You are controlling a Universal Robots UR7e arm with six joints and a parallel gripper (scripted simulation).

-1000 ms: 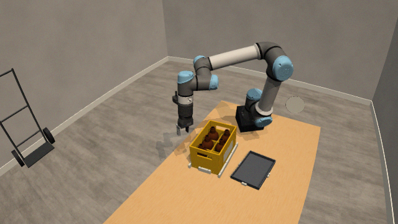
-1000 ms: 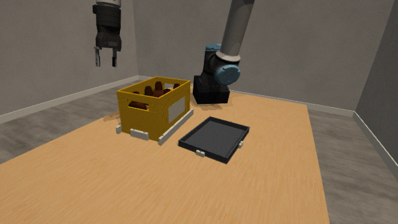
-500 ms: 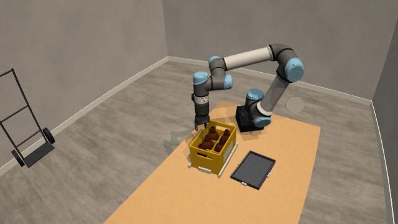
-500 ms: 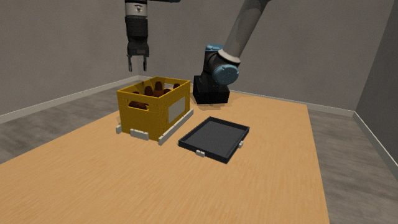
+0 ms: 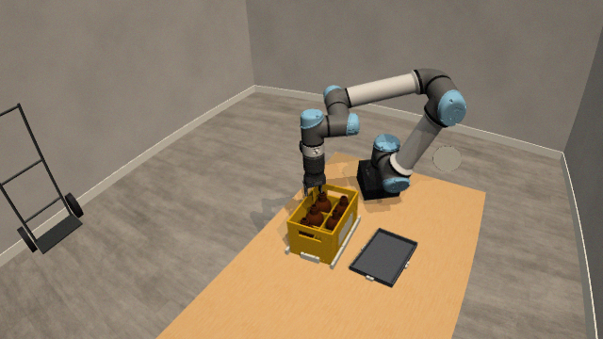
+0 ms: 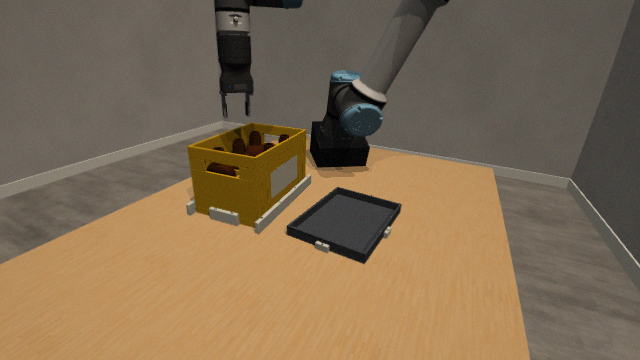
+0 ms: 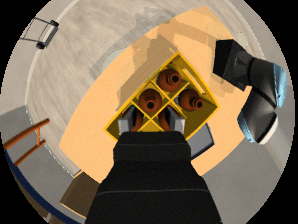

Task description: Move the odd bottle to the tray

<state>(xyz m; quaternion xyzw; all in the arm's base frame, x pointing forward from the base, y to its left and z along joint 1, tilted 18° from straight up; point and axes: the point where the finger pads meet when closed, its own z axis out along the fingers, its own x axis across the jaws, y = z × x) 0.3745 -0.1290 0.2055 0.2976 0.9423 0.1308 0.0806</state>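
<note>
Now: the yellow crate 16 cm below my hand, 4 cm to the left of it and 1 cm behind it. From my hand the other things lie so: dark tray (32 cm to the left, 23 cm below, 4 cm behind); bottle (16 cm below, 9 cm to the left, 2 cm behind).
</note>
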